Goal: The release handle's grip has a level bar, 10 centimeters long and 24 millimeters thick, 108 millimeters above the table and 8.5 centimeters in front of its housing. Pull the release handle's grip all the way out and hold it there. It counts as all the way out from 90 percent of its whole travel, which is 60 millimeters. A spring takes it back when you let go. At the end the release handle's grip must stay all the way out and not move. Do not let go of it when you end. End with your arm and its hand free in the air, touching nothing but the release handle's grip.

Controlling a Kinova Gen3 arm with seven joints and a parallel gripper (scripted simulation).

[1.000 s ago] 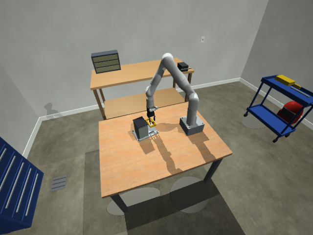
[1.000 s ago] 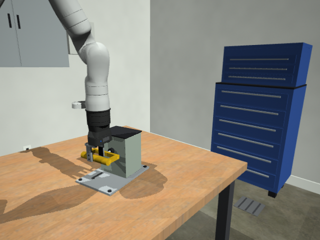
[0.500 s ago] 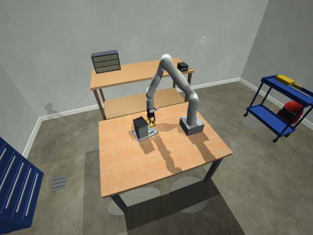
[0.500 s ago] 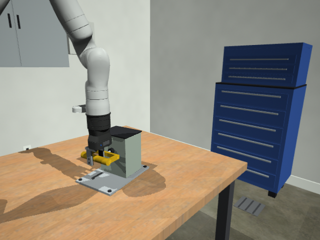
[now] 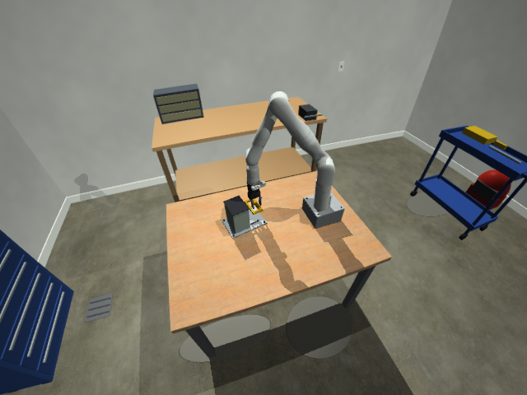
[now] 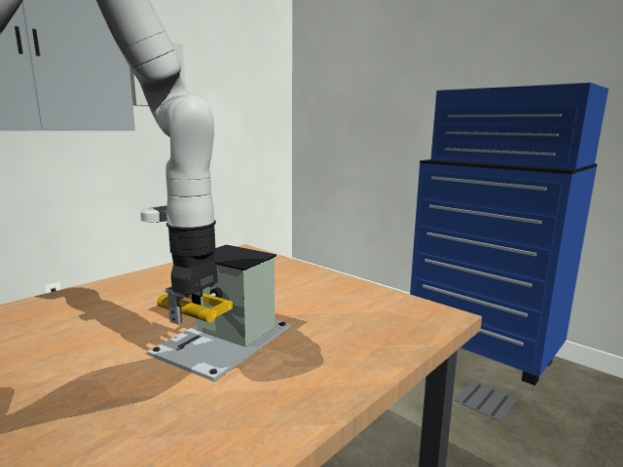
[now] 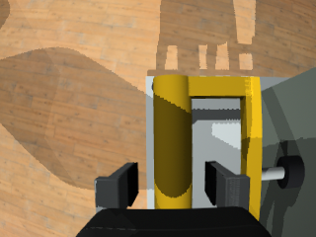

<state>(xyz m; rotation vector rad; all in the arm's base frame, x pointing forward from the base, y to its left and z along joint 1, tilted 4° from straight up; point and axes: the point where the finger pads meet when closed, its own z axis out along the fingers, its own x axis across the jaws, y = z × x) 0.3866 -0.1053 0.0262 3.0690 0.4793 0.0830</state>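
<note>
Now: the grey base plate 100 mm below my hand, 90 mm ahead of it and 30 mm to the left of it.
</note>
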